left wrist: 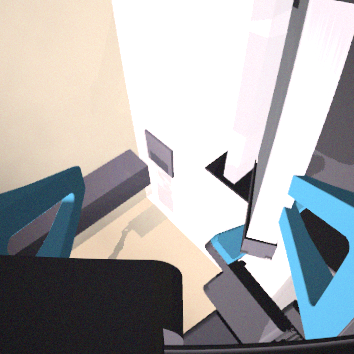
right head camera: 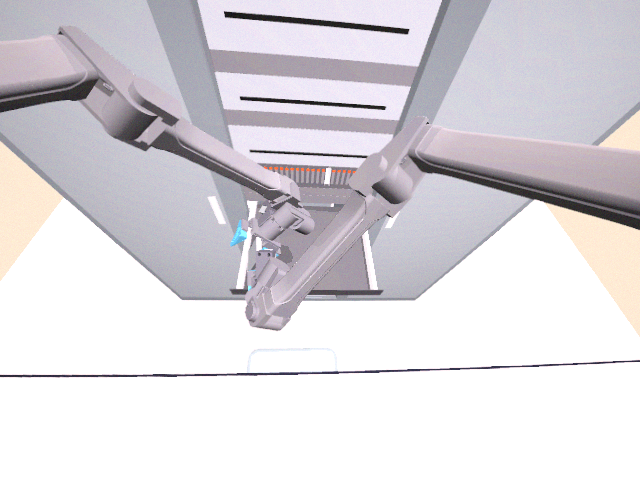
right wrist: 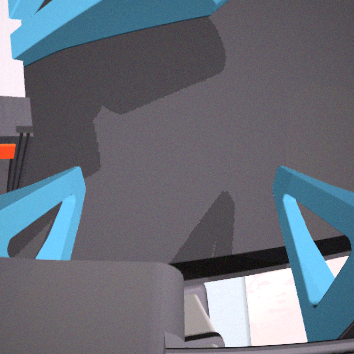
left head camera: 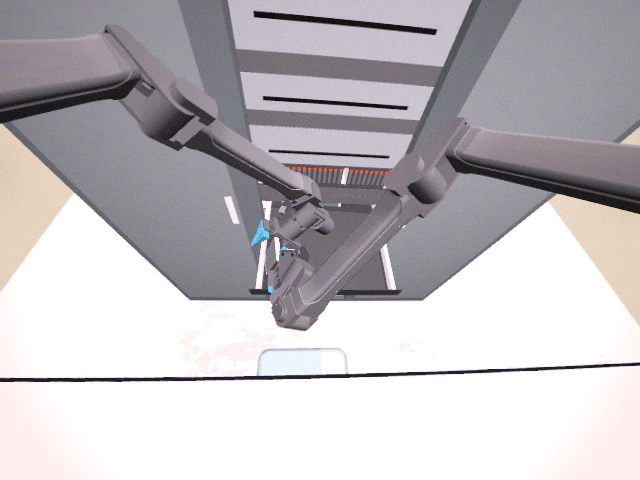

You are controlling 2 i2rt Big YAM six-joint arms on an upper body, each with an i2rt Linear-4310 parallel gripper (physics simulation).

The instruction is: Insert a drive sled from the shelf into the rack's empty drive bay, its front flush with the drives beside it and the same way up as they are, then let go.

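Places are measured from the left arm's base along level axes (x left, y back, z up), in millimetres.
Pixels of known places: left gripper, fingertip midpoint: (left wrist: pixel 177 176) (right head camera: pixel 244 251) (left head camera: pixel 264 251); right gripper, fingertip midpoint: (right wrist: pixel 178 176).
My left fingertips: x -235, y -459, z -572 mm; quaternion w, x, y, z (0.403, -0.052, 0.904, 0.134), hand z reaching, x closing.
Behind a point stands the place of what it marks.
In the right wrist view, part of a drive sled (right wrist: pixel 7 151) {z -591, x -282, y -422 mm} with an orange front and thin dark rails shows at the left edge, outside the fingers. A small orange patch of it (left head camera: pixel 278 265) {z -589, x -280, y -422 mm} shows beside the right gripper. My right gripper (left head camera: pixel 277 269) (right head camera: pixel 257 268) (right wrist: pixel 178 176) {z -650, x -333, y -416 mm} is open and empty over the dark grey shelf (left head camera: pixel 361 281) {z -681, x -554, y -412 mm} (right wrist: pixel 260 130) {z -681, x -393, y -443 mm}. My left gripper (left head camera: pixel 272 241) (right head camera: pixel 253 241) (left wrist: pixel 177 176) {z -572, x -235, y -459 mm} is open and empty at the shelf's left side. A row of orange-tipped drives (left head camera: pixel 315 175) {z -504, x -391, y -730 mm} (right head camera: pixel 297 175) {z -504, x -388, y -730 mm} stands behind; the arms partly hide it. I cannot make out the empty bay.
White side rails (left head camera: pixel 388 266) {z -649, x -646, y -454 mm} (right head camera: pixel 370 266) {z -650, x -645, y -455 mm} flank the shelf. Grey cabinet panels (left head camera: pixel 139 206) {z -674, x 275, y -711 mm} (left head camera: pixel 506 180) stand on both sides. The two grippers are close together; one blue left finger (right wrist: pixel 125 30) {z -580, x -316, y -447 mm} hangs above the right gripper in the right wrist view.
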